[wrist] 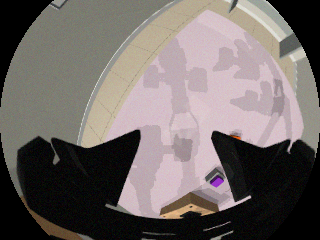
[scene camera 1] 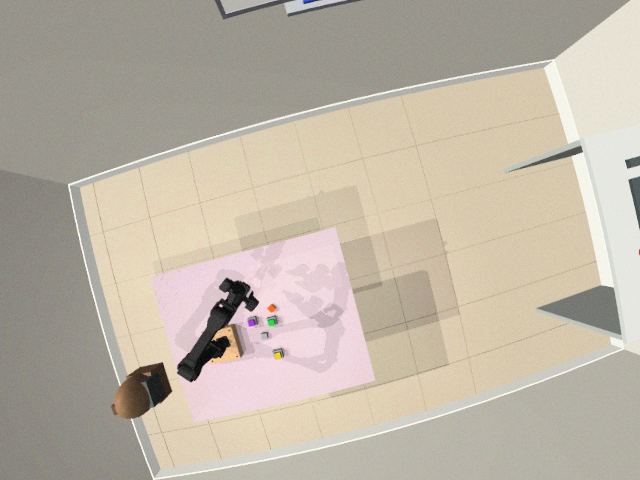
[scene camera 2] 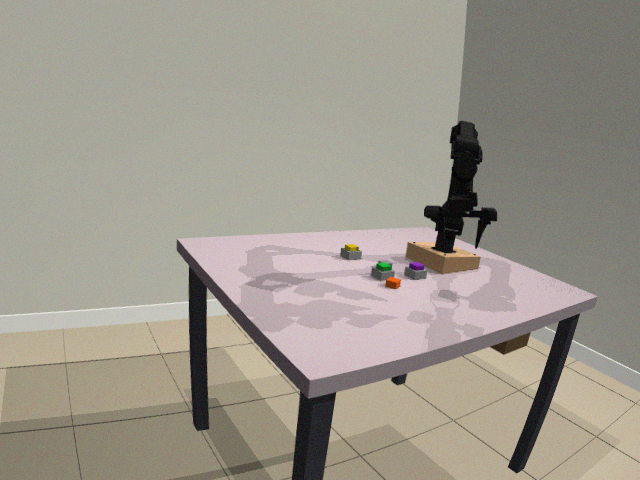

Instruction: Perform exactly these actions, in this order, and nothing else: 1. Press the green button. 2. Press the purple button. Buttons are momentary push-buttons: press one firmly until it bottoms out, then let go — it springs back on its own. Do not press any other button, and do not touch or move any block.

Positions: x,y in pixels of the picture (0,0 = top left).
Labels:
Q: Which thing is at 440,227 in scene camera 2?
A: The gripper.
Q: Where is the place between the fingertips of the gripper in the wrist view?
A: At 177,134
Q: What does the gripper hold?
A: Nothing.

